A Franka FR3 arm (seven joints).
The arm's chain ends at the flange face. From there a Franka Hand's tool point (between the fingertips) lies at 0.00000 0.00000 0.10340 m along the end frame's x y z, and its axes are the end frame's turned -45 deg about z.
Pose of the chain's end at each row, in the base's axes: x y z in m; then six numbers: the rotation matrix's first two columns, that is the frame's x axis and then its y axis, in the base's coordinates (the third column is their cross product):
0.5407 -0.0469 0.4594 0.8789 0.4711 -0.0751 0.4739 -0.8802 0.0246
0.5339 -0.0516 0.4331 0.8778 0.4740 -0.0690 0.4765 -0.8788 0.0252
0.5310 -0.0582 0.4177 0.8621 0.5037 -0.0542 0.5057 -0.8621 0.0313
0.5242 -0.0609 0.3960 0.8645 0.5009 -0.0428 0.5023 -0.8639 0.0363
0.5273 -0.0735 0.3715 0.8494 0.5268 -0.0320 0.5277 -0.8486 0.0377
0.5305 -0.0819 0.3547 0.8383 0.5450 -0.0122 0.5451 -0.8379 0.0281
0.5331 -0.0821 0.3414 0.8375 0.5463 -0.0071 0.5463 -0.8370 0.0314
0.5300 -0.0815 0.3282 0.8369 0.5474 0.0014 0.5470 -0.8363 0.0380
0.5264 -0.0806 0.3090 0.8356 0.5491 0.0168 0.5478 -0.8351 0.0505
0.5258 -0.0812 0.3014 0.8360 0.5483 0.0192 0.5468 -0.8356 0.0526
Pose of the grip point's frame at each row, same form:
0.5351 -0.0528 0.3563 0.2864 0.9555 -0.0705 0.9566 -0.2893 -0.0357
0.5289 -0.0573 0.3300 0.2838 0.9566 -0.0666 0.9576 -0.2862 -0.0310
0.5278 -0.0638 0.3145 0.2520 0.9658 -0.0605 0.9672 -0.2534 -0.0162
0.5223 -0.0664 0.2928 0.2561 0.9651 -0.0559 0.9665 -0.2567 -0.0046
0.5265 -0.0786 0.2682 0.2275 0.9726 -0.0493 0.9738 -0.2275 0.0040
0.5310 -0.0850 0.2514 0.2073 0.9779 -0.0285 0.9782 -0.2071 0.0112
0.5343 -0.0852 0.2381 0.2059 0.9781 -0.0272 0.9785 -0.2056 0.0172
0.5323 -0.0847 0.2249 0.2050 0.9784 -0.0259 0.9786 -0.2043 0.0279
0.5307 -0.0840 0.2057 0.2035 0.9788 -0.0238 0.9782 -0.2022 0.0476
0.5304 -0.0847 0.1982 0.2045 0.9786 -0.0236 0.9778 -0.2032 0.0508

